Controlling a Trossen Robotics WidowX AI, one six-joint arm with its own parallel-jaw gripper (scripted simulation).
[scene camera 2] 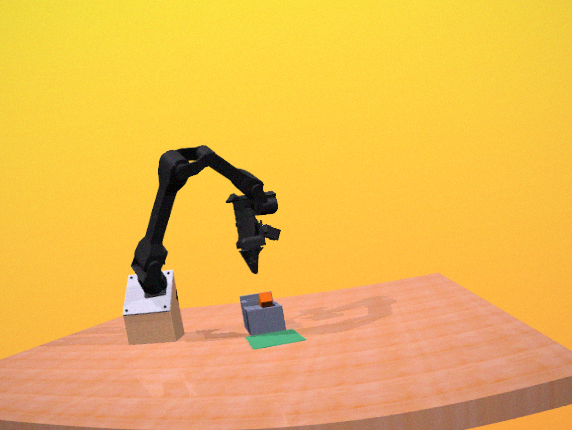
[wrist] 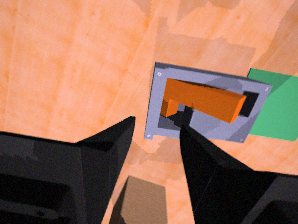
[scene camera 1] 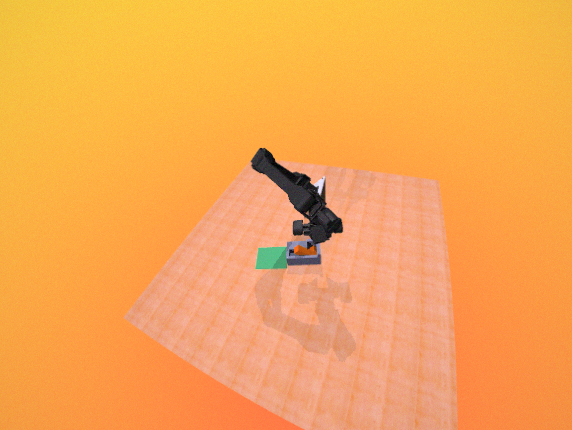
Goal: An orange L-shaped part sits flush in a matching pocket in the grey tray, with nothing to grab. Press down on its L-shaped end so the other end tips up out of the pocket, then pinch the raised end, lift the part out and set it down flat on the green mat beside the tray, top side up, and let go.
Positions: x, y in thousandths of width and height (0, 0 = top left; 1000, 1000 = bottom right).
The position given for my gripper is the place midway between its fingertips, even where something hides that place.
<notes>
I see my gripper (scene camera 2: 447, 636) and an orange L-shaped part (wrist: 757, 471).
My gripper also shows in the wrist view (wrist: 532, 560).
</notes>
